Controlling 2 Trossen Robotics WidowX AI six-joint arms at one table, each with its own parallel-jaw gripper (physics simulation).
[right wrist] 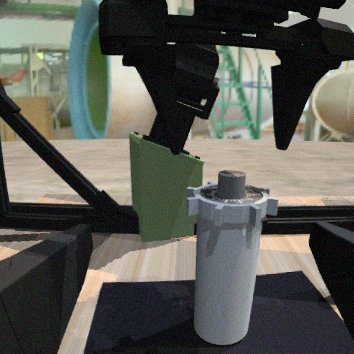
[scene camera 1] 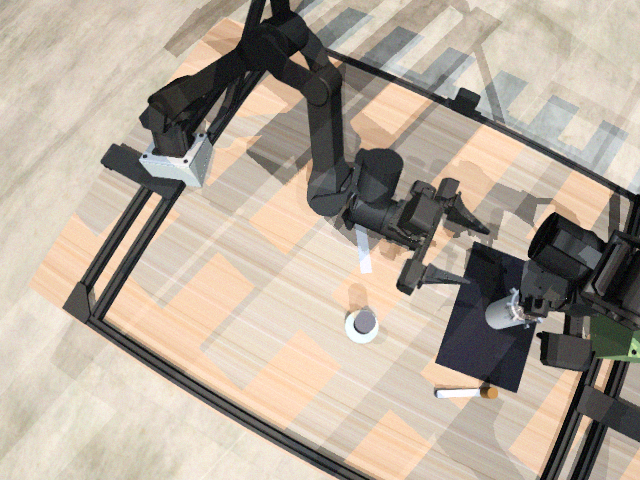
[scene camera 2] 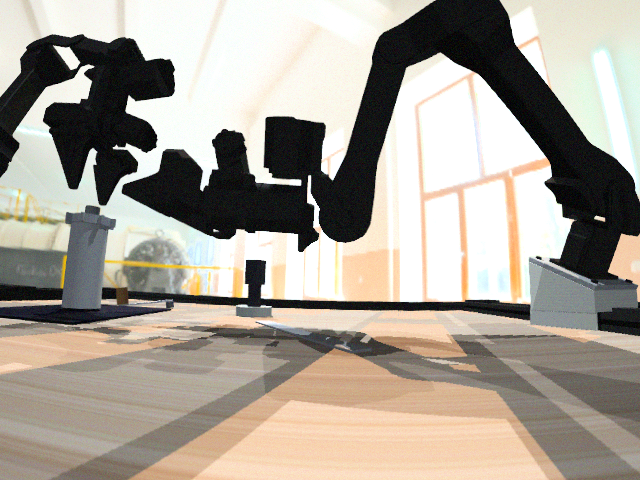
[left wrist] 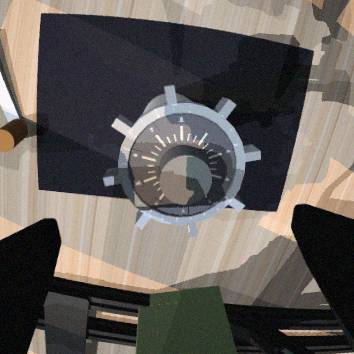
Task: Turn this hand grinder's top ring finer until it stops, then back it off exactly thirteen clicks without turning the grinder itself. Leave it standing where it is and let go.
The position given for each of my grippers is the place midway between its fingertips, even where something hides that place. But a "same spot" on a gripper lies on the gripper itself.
my left gripper: right wrist; scene camera 1 542,306; scene camera 2; left wrist 177,224
my right gripper: right wrist 202,235; scene camera 1 479,257; scene camera 2 143,199; not seen in the left wrist view (out of frame)
hand grinder: right wrist; scene camera 1 505,312; scene camera 2; left wrist 181,162
dark knob on white base: scene camera 1 361,326; scene camera 2 255,270; not seen in the right wrist view (out of frame); not seen in the left wrist view (out of frame)
mat: right wrist 134,309; scene camera 1 471,346; scene camera 2 43,313; left wrist 90,68
same spot on hand grinder: (scene camera 2: pixel 83 279) = (right wrist: pixel 202 303)
same spot on my left gripper: (right wrist: pixel 154 59) = (scene camera 2: pixel 91 141)
